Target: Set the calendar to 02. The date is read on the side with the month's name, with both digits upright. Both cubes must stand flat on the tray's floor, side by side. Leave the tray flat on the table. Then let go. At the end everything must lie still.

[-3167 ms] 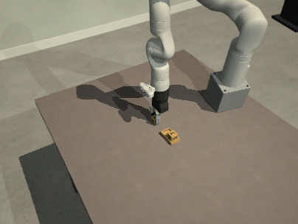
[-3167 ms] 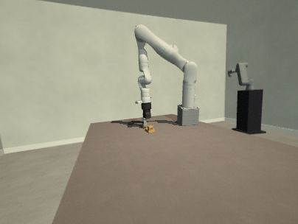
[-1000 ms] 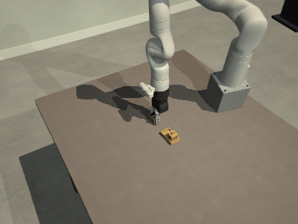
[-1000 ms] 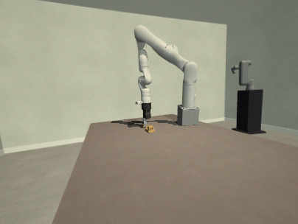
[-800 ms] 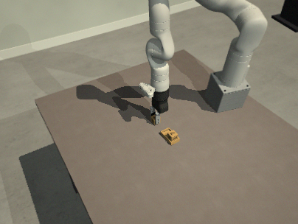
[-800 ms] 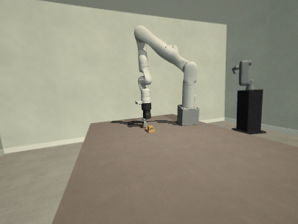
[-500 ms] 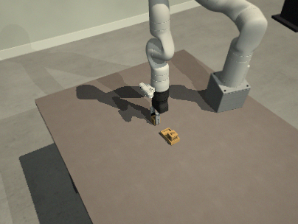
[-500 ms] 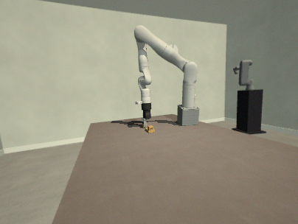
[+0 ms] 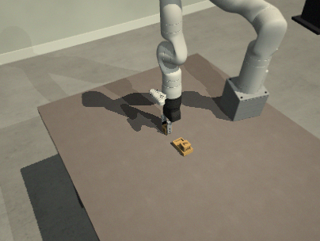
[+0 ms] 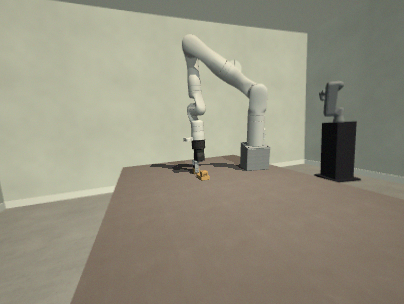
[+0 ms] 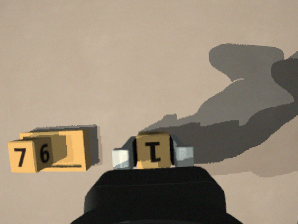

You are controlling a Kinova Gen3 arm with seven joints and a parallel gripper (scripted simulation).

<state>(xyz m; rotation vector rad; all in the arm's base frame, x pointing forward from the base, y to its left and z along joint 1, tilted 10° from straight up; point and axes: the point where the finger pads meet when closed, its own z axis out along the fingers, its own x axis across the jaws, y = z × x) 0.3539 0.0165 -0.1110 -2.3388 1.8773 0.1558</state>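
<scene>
My gripper is now 10 mm above the orange cube. From my hand the other things lie so: tray 30 mm behind, 110 mm to the left, 20 mm below.
</scene>
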